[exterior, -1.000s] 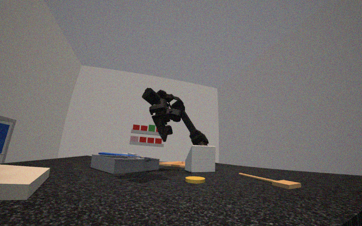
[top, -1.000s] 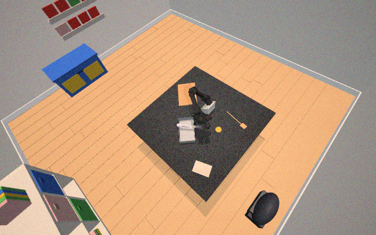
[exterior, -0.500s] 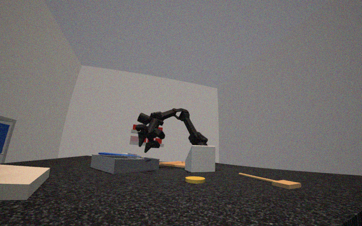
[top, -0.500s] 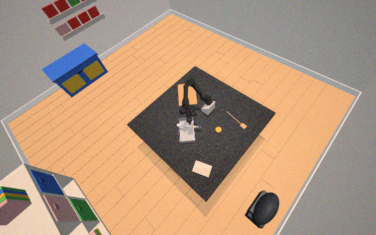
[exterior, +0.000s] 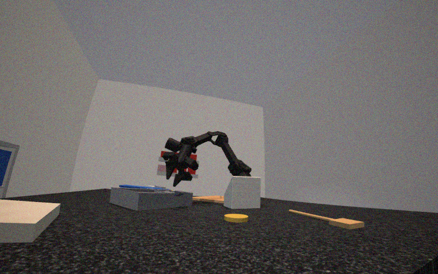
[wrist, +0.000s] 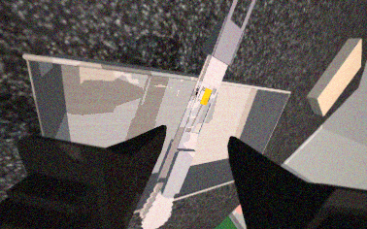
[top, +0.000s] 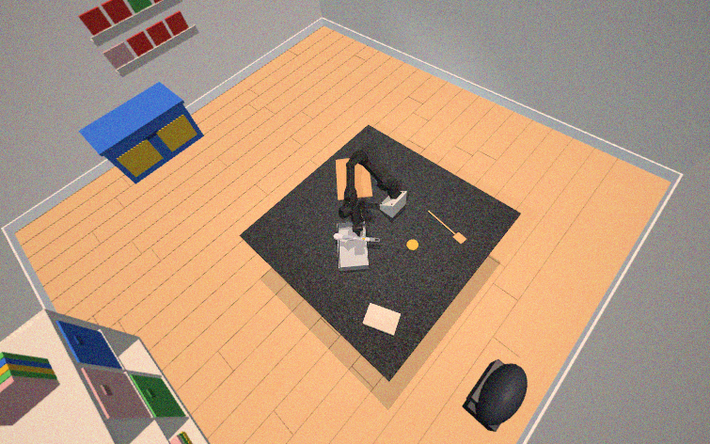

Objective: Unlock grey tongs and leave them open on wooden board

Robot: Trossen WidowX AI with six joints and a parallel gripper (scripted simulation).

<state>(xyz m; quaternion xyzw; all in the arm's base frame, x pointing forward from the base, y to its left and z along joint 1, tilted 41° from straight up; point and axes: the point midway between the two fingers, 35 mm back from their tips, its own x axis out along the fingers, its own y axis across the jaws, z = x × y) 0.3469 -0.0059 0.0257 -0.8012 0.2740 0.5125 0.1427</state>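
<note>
My gripper tip is now 30 mm to the right of the yellow lock piece and 30 mm above it. Also, from my gripper tip: wooden board (350 mm behind, 370 mm to the right, 90 mm below); grey roasting tin (60 mm ahead, 70 mm below); cream slab (290 mm ahead, 420 mm to the left, 80 mm below).
</note>
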